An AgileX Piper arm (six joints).
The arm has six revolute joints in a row. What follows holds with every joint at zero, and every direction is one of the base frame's. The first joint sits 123 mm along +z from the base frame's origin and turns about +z. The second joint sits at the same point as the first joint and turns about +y. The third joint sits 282.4 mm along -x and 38.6 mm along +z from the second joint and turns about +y. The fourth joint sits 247.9 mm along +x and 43.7 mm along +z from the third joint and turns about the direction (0.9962, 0, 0.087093). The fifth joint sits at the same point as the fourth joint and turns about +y. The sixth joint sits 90.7 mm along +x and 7.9 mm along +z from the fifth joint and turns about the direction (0.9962, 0, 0.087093). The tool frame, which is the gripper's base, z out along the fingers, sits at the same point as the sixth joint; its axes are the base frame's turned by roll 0, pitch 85.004 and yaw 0 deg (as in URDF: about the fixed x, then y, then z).
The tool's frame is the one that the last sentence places.
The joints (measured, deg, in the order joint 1, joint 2, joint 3, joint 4, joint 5, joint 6), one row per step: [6.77 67.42 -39.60 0.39 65.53 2.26]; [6.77 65.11 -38.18 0.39 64.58 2.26]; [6.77 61.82 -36.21 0.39 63.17 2.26]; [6.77 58.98 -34.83 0.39 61.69 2.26]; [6.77 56.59 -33.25 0.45 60.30 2.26]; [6.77 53.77 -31.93 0.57 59.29 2.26]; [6.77 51.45 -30.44 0.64 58.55 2.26]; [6.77 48.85 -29.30 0.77 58.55 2.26]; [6.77 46.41 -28.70 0.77 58.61 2.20]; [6.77 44.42 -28.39 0.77 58.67 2.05]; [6.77 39.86 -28.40 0.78 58.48 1.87]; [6.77 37.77 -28.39 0.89 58.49 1.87]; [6.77 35.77 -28.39 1.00 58.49 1.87]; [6.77 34.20 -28.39 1.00 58.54 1.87]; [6.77 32.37 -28.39 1.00 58.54 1.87]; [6.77 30.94 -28.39 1.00 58.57 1.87]
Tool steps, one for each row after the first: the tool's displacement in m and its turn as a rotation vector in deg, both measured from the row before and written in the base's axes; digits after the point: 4 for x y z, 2 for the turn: [-0.0069 -0.0008 0.0007 0.21 -1.83 -0.01]; [-0.0095 -0.0011 0.0007 0.32 -2.71 -0.01]; [-0.0068 -0.0008 0.0016 0.34 -2.92 -0.01]; [-0.0065 -0.0007 -0.0008 0.31 -2.18 -0.03]; [-0.0071 -0.0007 0.0009 0.41 -2.48 -0.04]; [-0.0069 -0.0007 -0.0015 0.25 -1.55 -0.03]; [-0.0076 -0.0007 0.0001 0.30 -1.44 -0.03]; [-0.0060 -0.0007 0.0020 0.19 -1.77 0.06]; [-0.0046 -0.0005 0.0023 0.14 -1.62 0.14]; [-0.0090 -0.0011 0.0083 0.50 -4.74 0.16]; [-0.0045 -0.0004 0.0034 0.35 -2.04 -0.01]; [-0.0044 -0.0004 0.0032 0.34 -1.97 -0.01]; [-0.0036 -0.0004 0.0024 0.18 -1.51 0.00]; [-0.0042 -0.0005 0.0027 0.22 -1.82 0.00]; [-0.0034 -0.0004 0.0020 0.17 -1.39 0.00]
